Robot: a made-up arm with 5 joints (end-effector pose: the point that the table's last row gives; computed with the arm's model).
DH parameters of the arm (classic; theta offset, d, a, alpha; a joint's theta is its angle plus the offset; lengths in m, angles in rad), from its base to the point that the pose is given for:
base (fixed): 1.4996 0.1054 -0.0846 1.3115
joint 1: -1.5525 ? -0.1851 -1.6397
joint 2: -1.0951 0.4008 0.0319 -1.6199
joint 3: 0 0.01 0.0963 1.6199
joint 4: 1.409 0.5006 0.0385 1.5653
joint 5: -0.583 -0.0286 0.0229 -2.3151
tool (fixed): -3.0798 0.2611 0 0
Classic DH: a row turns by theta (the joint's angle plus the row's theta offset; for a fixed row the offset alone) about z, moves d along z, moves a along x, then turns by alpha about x.
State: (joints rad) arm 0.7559 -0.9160 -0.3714 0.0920 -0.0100
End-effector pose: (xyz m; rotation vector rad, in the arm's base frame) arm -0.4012 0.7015 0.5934 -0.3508 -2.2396 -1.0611
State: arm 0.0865 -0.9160 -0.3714 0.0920 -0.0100
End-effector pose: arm -0.2346 0.8913 0.0177 -0.8369 -2.4954 -0.3683
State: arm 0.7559 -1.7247 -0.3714 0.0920 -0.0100
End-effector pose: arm -0.1320 0.7281 0.6434 0.6167 2.4562 1.6887
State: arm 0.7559 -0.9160 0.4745 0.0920 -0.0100
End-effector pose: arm 0.0024 0.5747 0.9336 -0.7966 -1.4162 -1.5488
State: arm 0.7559 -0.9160 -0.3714 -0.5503 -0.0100
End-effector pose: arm -0.2574 0.7493 0.6630 -0.2728 -2.4576 -1.7582
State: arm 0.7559 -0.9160 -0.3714 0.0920 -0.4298
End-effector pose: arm -0.3399 0.6806 0.5454 -0.8644 -2.3527 -0.9260
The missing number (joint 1, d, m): -0.0542
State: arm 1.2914 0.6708 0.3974 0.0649 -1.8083
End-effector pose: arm -0.4095 0.1024 0.7453 -0.8893 -2.0113 1.1921
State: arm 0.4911 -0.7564 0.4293 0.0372 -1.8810
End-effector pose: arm -0.0320 0.5529 0.5028 -2.6447 -1.1044 0.4057
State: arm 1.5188 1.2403 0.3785 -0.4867 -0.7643
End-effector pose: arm -0.6611 0.0528 0.7848 -0.2420 -1.6988 0.3476
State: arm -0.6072 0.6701 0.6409 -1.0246 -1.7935
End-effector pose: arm -0.0061 0.2465 -0.4530 1.8151 -0.0214 -1.3975
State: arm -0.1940 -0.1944 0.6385 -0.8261 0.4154
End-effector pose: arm 0.4262 0.7820 -0.1380 -1.5363 -2.3906 -1.0076
